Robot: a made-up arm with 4 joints.
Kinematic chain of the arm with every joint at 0, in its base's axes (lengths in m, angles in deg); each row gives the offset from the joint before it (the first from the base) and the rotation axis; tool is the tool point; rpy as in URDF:
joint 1: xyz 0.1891 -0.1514 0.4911 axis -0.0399 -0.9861 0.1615
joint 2: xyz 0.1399 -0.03 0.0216 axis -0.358 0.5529 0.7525
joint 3: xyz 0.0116 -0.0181 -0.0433 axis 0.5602 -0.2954 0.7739
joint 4: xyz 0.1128 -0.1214 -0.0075 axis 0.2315 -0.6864 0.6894
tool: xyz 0.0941 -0.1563 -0.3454 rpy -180 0 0
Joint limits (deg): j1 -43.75..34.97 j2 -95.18..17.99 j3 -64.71..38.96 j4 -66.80..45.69
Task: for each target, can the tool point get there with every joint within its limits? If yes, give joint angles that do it. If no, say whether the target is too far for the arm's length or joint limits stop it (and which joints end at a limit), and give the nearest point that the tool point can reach.
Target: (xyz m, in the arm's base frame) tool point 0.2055 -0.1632 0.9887
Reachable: no: joint limits stop it (at a limit: joint 1, joint 2, joint 3, joint 4) | nearest point 0.0626 -0.3321 0.6810 | short by 0.379 m
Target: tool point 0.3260 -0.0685 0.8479
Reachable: no: joint limits stop it (at a limit: joint 1, joint 3, joint 4) | nearest point 0.6914 -0.2006 0.9160 | short by 0.394 m
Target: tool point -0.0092 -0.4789 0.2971
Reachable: yes | joints -11.59 -14.29 -47.93 -27.91
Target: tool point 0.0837 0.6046 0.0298
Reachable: no: too far | nearest point 0.1174 0.1375 0.2369 | short by 0.512 m
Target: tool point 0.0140 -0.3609 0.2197
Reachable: yes | joints -9.80 -26.45 -28.51 -49.90
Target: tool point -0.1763 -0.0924 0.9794
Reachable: no: joint limits stop it (at a limit: joint 1, joint 3, joint 4) | nearest point -0.0152 -0.2092 0.6296 | short by 0.402 m
